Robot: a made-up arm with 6 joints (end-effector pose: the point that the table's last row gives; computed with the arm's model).
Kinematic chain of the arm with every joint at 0, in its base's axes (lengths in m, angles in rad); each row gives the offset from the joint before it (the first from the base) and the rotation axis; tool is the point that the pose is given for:
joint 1: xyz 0 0 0.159 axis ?
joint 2: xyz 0 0.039 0 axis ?
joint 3: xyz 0 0 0.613 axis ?
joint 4: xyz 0 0 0.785 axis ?
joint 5: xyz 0 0 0 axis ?
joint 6: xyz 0 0 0.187 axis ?
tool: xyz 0 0 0
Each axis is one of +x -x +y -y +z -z.
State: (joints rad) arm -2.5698 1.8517 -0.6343 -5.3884 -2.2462 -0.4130
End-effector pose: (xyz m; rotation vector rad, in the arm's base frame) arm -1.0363 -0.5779 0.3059 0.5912 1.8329 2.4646
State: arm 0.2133 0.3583 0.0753 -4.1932 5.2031 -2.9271
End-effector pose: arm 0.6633 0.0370 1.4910 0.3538 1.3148 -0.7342
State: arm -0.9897 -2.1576 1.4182 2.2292 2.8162 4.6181
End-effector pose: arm -0.4478 0.8390 0.2440 2.7815 -0.1953 0.7619
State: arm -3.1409 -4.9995 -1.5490 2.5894 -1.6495 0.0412
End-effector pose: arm -0.5391 0.0584 1.1176 -0.5154 -1.3347 -0.3097
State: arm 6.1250 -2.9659 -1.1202 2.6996 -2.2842 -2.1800
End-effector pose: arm 0.3470 -0.0771 -0.9365 -1.0144 -1.5744 1.0734
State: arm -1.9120 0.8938 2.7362 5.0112 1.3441 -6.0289
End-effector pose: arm -0.1415 0.0053 -0.1621 -0.4138 -1.6302 -0.7009
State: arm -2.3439 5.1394 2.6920 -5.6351 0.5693 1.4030
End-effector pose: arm -0.1982 -0.3461 0.3538 1.7680 -0.9246 0.0949
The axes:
joint 1: +z
joint 2: +y
joint 3: +y
joint 4: +z
joint 5: +y
joint 6: +z

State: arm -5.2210 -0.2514 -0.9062 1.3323 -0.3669 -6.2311
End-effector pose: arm -0.4824 -0.9191 1.1235 0.1536 -1.6670 2.2161
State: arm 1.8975 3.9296 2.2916 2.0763 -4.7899 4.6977
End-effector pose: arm -0.0071 -0.6087 0.5190 -0.6041 -1.7459 1.7827
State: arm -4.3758 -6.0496 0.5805 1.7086 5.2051 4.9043
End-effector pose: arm -0.1445 0.7891 1.3386 0.1010 1.4820 1.4326
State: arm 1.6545 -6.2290 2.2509 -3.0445 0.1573 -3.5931
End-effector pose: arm -0.1006 0.7668 0.1430 -1.8873 1.2093 0.7209
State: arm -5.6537 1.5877 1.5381 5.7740 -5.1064 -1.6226
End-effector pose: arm 0.4111 0.2435 -0.7104 1.9546 -0.3814 -0.3062
